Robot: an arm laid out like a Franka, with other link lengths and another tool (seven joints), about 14 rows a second.
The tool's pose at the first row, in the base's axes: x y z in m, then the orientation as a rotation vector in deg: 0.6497 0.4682 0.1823 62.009 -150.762 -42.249
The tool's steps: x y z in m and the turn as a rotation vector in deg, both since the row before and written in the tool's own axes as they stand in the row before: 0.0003 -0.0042 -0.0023 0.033 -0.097 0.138; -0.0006 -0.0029 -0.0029 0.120 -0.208 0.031; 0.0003 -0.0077 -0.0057 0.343 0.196 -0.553; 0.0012 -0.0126 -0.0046 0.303 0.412 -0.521; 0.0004 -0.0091 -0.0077 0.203 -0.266 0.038; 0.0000 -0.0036 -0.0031 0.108 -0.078 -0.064; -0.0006 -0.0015 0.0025 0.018 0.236 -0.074; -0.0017 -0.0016 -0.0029 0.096 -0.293 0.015; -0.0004 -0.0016 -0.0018 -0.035 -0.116 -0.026; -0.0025 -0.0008 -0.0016 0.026 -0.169 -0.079; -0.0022 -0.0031 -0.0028 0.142 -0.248 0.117
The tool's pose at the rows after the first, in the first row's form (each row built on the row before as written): 0.6529 0.4646 0.1821 61.817 -150.912 -42.251; 0.6561 0.4622 0.1831 61.787 -151.174 -42.248; 0.6626 0.4552 0.1840 62.666 -151.039 -41.788; 0.6711 0.4450 0.1815 63.505 -150.705 -41.211; 0.6792 0.4365 0.1835 63.487 -151.071 -41.149; 0.6825 0.4332 0.1844 63.599 -151.182 -41.085; 0.6830 0.4336 0.1815 63.723 -150.971 -40.902; 0.6862 0.4328 0.1832 63.707 -151.281 -40.997; 0.6881 0.4315 0.1840 63.726 -151.345 -41.132; 0.6909 0.4322 0.1850 63.832 -151.472 -41.240; 0.6953 0.4309 0.1859 63.687 -151.812 -41.226
